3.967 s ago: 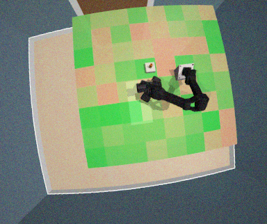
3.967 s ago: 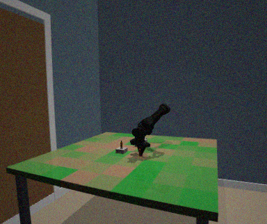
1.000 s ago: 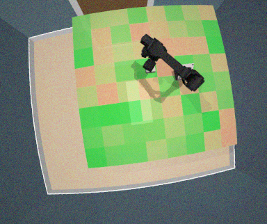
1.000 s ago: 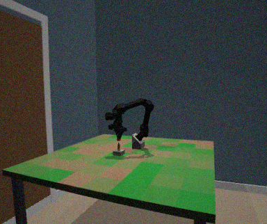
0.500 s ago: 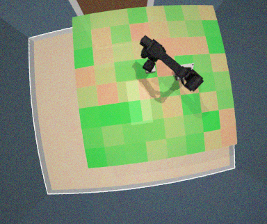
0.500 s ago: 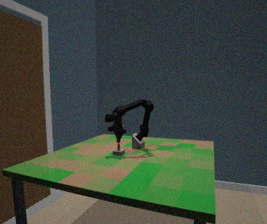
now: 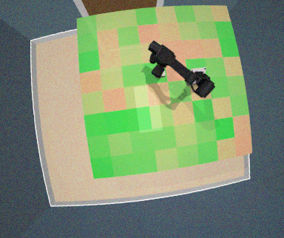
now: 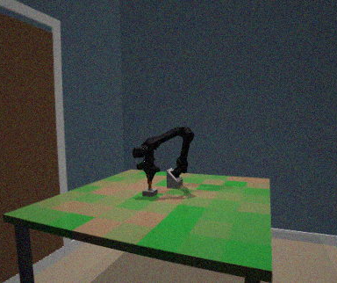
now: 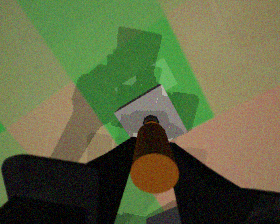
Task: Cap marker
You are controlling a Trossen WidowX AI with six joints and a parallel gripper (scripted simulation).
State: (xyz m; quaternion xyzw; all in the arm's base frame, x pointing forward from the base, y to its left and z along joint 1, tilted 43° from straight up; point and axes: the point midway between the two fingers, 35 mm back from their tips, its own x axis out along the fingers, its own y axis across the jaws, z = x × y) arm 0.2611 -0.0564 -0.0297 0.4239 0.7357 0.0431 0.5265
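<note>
Now: the holder block 80 mm below my gripper tip. Round my gripper tip: orange-brown cap (10 mm above).
</note>
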